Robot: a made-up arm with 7 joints. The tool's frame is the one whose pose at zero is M. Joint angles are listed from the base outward.
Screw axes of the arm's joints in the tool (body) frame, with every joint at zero. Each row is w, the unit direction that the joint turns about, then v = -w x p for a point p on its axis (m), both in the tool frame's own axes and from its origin. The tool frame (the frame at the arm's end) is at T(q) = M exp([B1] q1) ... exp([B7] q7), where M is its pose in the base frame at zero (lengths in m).
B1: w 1 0 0 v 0 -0.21 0.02
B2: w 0 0 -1 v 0.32 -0.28 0
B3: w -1 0 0 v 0 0.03 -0.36
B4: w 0 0 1 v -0.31 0.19 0
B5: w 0 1 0 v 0.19 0 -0.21
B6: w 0 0 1 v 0.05 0.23 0
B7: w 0 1 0 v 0.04 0 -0.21
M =
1 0 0 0.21
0 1 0 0.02
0 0 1 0.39
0 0 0 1
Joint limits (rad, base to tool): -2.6..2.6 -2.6..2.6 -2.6..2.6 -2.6..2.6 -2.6..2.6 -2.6..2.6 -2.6..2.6
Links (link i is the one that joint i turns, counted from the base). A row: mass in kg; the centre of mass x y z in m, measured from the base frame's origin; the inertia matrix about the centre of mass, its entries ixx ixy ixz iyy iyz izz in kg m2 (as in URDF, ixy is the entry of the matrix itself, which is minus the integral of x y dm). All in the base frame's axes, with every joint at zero. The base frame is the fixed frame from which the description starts. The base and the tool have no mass.
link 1: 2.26; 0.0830 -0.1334 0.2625; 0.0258 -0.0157 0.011 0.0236 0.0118 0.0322
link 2: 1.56; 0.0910 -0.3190 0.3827; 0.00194 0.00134 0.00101 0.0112 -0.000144 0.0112
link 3: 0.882; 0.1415 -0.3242 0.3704; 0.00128 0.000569 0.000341 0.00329 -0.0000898 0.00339
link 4: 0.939; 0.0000 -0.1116 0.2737; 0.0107 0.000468 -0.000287 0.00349 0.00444 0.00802
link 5: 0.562; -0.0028 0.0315 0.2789; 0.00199 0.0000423 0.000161 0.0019 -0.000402 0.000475
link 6: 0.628; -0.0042 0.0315 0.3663; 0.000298 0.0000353 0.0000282 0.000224 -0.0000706 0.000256
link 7: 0.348; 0.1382 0.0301 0.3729; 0.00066 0 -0.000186 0.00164 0 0.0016
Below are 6 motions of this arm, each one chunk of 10 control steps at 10 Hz.
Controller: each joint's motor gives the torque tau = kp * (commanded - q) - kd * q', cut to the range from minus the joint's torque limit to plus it. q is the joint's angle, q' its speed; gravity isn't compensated. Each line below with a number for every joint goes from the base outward.
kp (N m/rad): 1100 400 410 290 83 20 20
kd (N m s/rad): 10 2.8 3.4 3.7 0.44 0.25 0.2
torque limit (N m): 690 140 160 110 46 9.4 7.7
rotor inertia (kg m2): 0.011 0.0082 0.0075 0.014 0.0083 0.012 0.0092
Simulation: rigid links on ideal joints. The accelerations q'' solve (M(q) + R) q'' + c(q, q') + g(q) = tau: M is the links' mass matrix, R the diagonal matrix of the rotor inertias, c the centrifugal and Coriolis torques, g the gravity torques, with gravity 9.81 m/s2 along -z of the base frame. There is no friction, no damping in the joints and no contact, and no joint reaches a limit. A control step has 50 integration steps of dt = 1/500 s. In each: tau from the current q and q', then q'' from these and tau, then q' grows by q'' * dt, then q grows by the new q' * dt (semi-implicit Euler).
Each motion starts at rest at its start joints. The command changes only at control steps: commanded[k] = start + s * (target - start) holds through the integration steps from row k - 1 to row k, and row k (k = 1, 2, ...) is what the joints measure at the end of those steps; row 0 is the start. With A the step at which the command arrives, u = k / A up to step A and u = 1 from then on. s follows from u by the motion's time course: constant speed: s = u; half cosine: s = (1 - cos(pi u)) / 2; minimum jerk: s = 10 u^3 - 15 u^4 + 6 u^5; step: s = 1 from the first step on.
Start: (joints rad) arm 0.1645 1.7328 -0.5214 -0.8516 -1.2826 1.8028 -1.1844
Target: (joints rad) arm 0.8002 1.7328 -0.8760 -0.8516 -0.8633 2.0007 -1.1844
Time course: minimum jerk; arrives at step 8
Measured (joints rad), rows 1 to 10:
1: 0.2128 1.7335 -0.5007 -0.8626 -1.3012 1.8003 -1.2000
2: 0.2852 1.7407 -0.5282 -0.8789 -1.2496 1.8312 -1.1757
3: 0.3918 1.7360 -0.6077 -0.8764 -1.1252 1.8155 -1.2388
4: 0.5538 1.7345 -0.6731 -0.8940 -1.0309 1.8879 -1.2118
5: 0.7010 1.7414 -0.7506 -0.9152 -0.9151 1.9275 -1.2007
6: 0.7869 1.7347 -0.8218 -0.9002 -0.8494 1.9684 -1.2007
7: 0.8293 1.7286 -0.8538 -0.8831 -0.8426 2.0074 -1.1722
8: 0.8313 1.7359 -0.8659 -0.8787 -0.8431 2.0068 -1.1633
9: 0.8248 1.7355 -0.8668 -0.8702 -0.8575 2.0019 -1.1796
10: 0.8289 1.7366 -0.8621 -0.8729 -0.8642 2.0054 -1.1714

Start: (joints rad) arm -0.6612 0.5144 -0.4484 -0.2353 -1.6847 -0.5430 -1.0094
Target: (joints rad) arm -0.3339 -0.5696 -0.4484 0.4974 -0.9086 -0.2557 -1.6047
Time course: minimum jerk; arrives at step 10
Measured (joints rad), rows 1 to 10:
1: -0.6535 0.4854 -0.4215 -0.2133 -1.7167 -0.5723 -1.0466
2: -0.6354 0.4199 -0.4355 -0.1642 -1.6475 -0.5379 -1.0737
3: -0.5969 0.2866 -0.4414 -0.0632 -1.5567 -0.4906 -1.1253
4: -0.5439 0.1057 -0.4412 0.0693 -1.4502 -0.4570 -1.2447
5: -0.4808 -0.0959 -0.4562 0.2057 -1.2972 -0.3803 -1.3173
6: -0.4210 -0.2883 -0.4532 0.3347 -1.1815 -0.3375 -1.4320
7: -0.3728 -0.4422 -0.4516 0.4326 -1.0637 -0.2915 -1.5095
8: -0.3415 -0.5351 -0.4457 0.4870 -0.9858 -0.2695 -1.5775
9: -0.3268 -0.5696 -0.4390 0.5040 -0.9456 -0.2681 -1.6189
10: -0.3258 -0.5664 -0.4356 0.4960 -0.9303 -0.2689 -1.6224

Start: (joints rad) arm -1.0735 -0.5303 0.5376 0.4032 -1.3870 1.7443 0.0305
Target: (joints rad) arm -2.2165 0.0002 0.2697 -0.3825 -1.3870 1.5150 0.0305
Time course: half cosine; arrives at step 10
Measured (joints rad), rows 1 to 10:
1: -1.0981 -0.5090 0.5149 0.3536 -1.3656 1.7529 0.0701
2: -1.1803 -0.4743 0.4790 0.2977 -1.3475 1.7194 0.0949
3: -1.3072 -0.4206 0.4454 0.2100 -1.3534 1.7188 0.1035
4: -1.4700 -0.3405 0.4044 0.0788 -1.3533 1.6701 0.1216
5: -1.6566 -0.2618 0.3699 -0.0472 -1.3649 1.6354 0.1033
6: -1.8437 -0.1820 0.3329 -0.1693 -1.3694 1.6053 0.0845
7: -2.0099 -0.1094 0.2956 -0.2746 -1.3642 1.5583 0.0700
8: -2.1378 -0.0560 0.2702 -0.3470 -1.3678 1.5353 0.0497
9: -2.2145 -0.0224 0.2515 -0.3871 -1.3671 1.5094 0.0346
10: -2.2344 -0.0134 0.2471 -0.3902 -1.3700 1.4978 0.0223

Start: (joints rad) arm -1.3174 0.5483 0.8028 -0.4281 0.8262 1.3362 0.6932
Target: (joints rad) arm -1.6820 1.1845 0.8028 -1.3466 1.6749 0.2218 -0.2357
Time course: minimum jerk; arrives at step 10
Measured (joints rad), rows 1 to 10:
1: -1.3206 0.5223 0.7844 -0.4111 0.8029 1.3634 0.6851
2: -1.3446 0.5704 0.7926 -0.4770 0.8674 1.3221 0.6106
3: -1.3956 0.6669 0.8108 -0.6080 0.9722 1.1103 0.4940
4: -1.4567 0.7685 0.8107 -0.7483 1.0844 0.9638 0.3598
5: -1.5254 0.9047 0.8199 -0.9251 1.2346 0.7368 0.2013
6: -1.5962 1.0370 0.8270 -1.1025 1.3805 0.4888 0.0457
7: -1.6512 1.1193 0.8193 -1.2302 1.5042 0.3284 -0.0764
8: -1.6814 1.1745 0.8118 -1.3119 1.6079 0.2269 -0.1717
9: -1.6953 1.1893 0.8052 -1.3460 1.6566 0.1811 -0.2279
10: -1.6934 1.1769 0.7988 -1.3406 1.6685 0.1907 -0.2360

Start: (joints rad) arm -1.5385 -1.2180 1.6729 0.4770 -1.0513 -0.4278 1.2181
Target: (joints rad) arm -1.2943 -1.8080 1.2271 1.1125 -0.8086 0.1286 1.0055
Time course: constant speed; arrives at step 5
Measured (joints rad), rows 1 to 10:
1: -1.4834 -1.3425 1.5841 0.5710 -0.9835 -0.2334 1.1011
2: -1.4410 -1.4664 1.5008 0.7147 -0.9598 -0.1607 1.1047
3: -1.3916 -1.5885 1.4085 0.8474 -0.9288 -0.0614 1.0685
4: -1.3388 -1.7115 1.3200 0.9719 -0.8955 0.0610 1.0431
5: -1.2924 -1.8334 1.2326 1.1109 -0.8665 0.1527 1.0139
6: -1.2955 -1.8057 1.2255 1.1000 -0.8032 0.1027 1.0083
7: -1.2973 -1.8088 1.2281 1.1028 -0.7979 0.1134 1.0296
8: -1.2964 -1.8178 1.2296 1.1052 -0.8108 0.1098 1.0035
9: -1.2961 -1.8110 1.2279 1.1009 -0.7985 0.1153 1.0181
10: -1.2973 -1.8137 1.2289 1.1046 -0.8041 0.1090 1.0132

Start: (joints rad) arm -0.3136 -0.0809 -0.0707 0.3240 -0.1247 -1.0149 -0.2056
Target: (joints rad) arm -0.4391 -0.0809 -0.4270 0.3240 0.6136 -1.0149 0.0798
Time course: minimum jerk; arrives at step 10
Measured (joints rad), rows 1 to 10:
1: -0.3057 -0.0816 -0.0537 0.3214 -0.1251 -1.0146 -0.1624
2: -0.3165 -0.0812 -0.0826 0.3169 -0.0798 -1.0030 -0.1812
3: -0.3329 -0.0802 -0.1271 0.3129 0.0033 -0.9923 -0.1153
4: -0.3548 -0.0784 -0.1851 0.3102 0.1142 -0.9834 -0.0812
5: -0.3801 -0.0772 -0.2494 0.3082 0.2470 -0.9730 -0.0164
6: -0.4039 -0.0777 -0.3113 0.3092 0.3788 -0.9709 0.0324
7: -0.4223 -0.0796 -0.3612 0.3126 0.4935 -0.9738 0.0742
8: -0.4330 -0.0817 -0.3943 0.3165 0.5747 -0.9789 0.0961
9: -0.4361 -0.0842 -0.4084 0.3208 0.6152 -0.9867 0.1034
10: -0.4348 -0.0854 -0.4092 0.3231 0.6253 -0.9916 0.0998

